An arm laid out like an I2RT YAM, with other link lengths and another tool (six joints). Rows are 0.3 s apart.
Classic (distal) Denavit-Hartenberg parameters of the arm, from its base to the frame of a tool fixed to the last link. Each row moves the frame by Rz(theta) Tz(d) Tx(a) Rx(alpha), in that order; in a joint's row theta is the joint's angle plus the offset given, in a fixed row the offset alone. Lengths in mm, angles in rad.
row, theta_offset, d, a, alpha
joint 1, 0.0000, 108.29, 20.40, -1.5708
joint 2, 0.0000, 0.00, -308.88, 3.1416
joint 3, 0.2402, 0.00, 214.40, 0.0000
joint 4, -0.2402, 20.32, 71.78, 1.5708
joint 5, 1.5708, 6.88, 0.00, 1.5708
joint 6, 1.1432, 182.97, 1.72, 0.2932
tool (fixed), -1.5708, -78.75, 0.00, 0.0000
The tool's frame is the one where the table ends.
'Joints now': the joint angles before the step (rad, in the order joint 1, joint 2, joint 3, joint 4, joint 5, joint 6). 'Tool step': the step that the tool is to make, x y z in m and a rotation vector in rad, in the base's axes. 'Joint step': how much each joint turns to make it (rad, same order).
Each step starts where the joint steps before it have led.
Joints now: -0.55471, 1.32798, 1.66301, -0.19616, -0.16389, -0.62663
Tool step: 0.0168, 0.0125, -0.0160, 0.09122, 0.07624, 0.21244
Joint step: -0.01231, 0.05272, 0.03962, -0.08448, -0.22047, 0.05882
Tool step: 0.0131, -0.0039, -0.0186, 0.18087, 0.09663, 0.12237
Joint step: -0.03998, 0.08130, 0.06932, -0.12241, -0.16461, 0.10375
